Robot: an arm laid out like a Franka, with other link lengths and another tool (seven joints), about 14 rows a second.
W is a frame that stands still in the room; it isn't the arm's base.
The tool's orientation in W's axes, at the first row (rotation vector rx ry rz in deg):
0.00, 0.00, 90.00
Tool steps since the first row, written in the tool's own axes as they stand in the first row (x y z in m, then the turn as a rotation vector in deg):
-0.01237, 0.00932, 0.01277, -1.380, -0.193, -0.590
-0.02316, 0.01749, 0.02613, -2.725, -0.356, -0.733
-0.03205, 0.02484, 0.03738, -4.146, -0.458, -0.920
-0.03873, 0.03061, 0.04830, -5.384, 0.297, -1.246
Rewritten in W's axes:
-0.00932, -0.01237, 0.01277, 0.193, -1.380, -0.590
-0.01749, -0.02316, 0.02613, 0.356, -2.725, -0.733
-0.02484, -0.03205, 0.03738, 0.458, -4.146, -0.920
-0.03061, -0.03873, 0.04830, -0.297, -5.384, -1.246

